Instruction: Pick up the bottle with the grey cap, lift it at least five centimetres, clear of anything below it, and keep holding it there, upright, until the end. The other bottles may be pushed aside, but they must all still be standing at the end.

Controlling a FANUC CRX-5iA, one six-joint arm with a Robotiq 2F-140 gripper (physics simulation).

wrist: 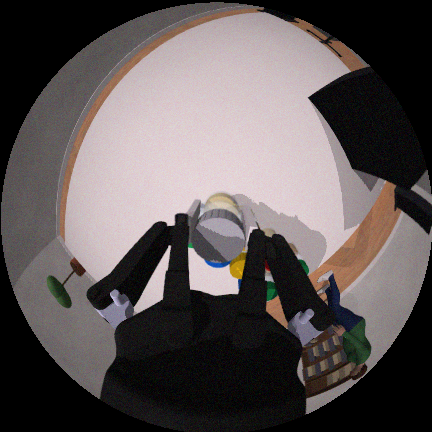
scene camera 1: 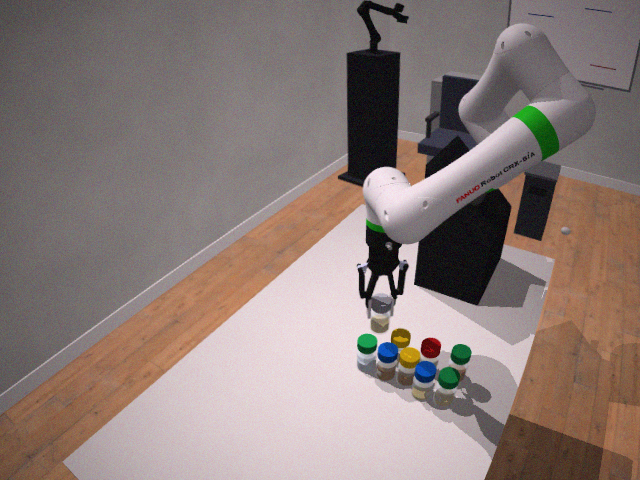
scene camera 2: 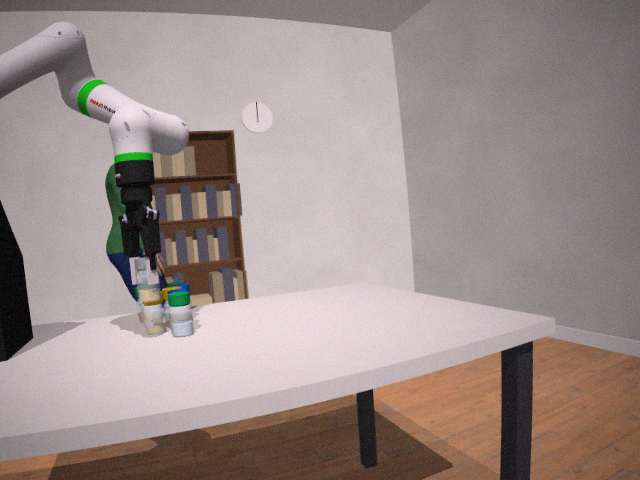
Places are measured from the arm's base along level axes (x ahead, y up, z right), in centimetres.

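Pixels of known places: gripper, fingertip midpoint: (wrist: 220,211) (scene camera 1: 379,314) (scene camera 2: 145,283).
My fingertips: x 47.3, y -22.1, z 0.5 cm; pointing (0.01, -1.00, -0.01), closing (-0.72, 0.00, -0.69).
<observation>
Behind a point stands the place of what it marks.
The grey-capped bottle (scene camera 1: 380,319) @[x 50.1, y -20.6, z -1.8 cm] (scene camera 2: 150,294) @[x 48.6, y -24.5, z 2.5 cm] (wrist: 219,241) @[x 47.7, y -15.9, z -0.3 cm] is upright between the fingertips. My gripper (scene camera 1: 381,308) @[x 47.3, y -22.1, z 0.4 cm] (scene camera 2: 144,273) @[x 47.3, y -22.1, z 0.4 cm] (wrist: 220,211) @[x 47.3, y -22.1, z 0.4 cm] is shut on it, one finger pad at each side. The bottle is off the table, and its base shows above the other caps in scene camera 2. In scene camera 1, bottles stand upright on the table: green caps (scene camera 1: 367,344) @[x 56.1, y -25.3, z -2.1 cm] (scene camera 1: 460,354) @[x 44.0, y -25.4, z -24.1 cm] (scene camera 1: 447,378) @[x 53.4, y -25.4, z -25.3 cm], blue caps (scene camera 1: 387,352) @[x 55.2, y -25.4, z -8.0 cm] (scene camera 1: 424,372) @[x 55.2, y -25.4, z -19.5 cm], yellow caps (scene camera 1: 400,337) @[x 48.3, y -25.4, z -7.5 cm] (scene camera 1: 409,357) @[x 53.1, y -25.4, z -13.6 cm] and a red cap (scene camera 1: 430,347) @[x 46.6, y -25.4, z -16.2 cm]. Fingers hide part of the group in the wrist view.
The white table (scene camera 1: 232,387) @[x 85.3, y -35.9, z 22.0 cm] (scene camera 2: 336,356) @[x 84.8, y -35.9, z 32.1 cm] (wrist: 200,100) @[x 38.3, y -35.9, z 19.9 cm] carries the bottle group near the held bottle. The black robot pedestal (scene camera 1: 460,253) @[x 12.1, y -17.6, z -6.3 cm] (wrist: 375,125) @[x 12.9, y -18.7, z -1.6 cm] stands on the table side beyond the bottles. A bookshelf (scene camera 2: 238,248) and a person (scene camera 2: 114,227) are in the background.
</observation>
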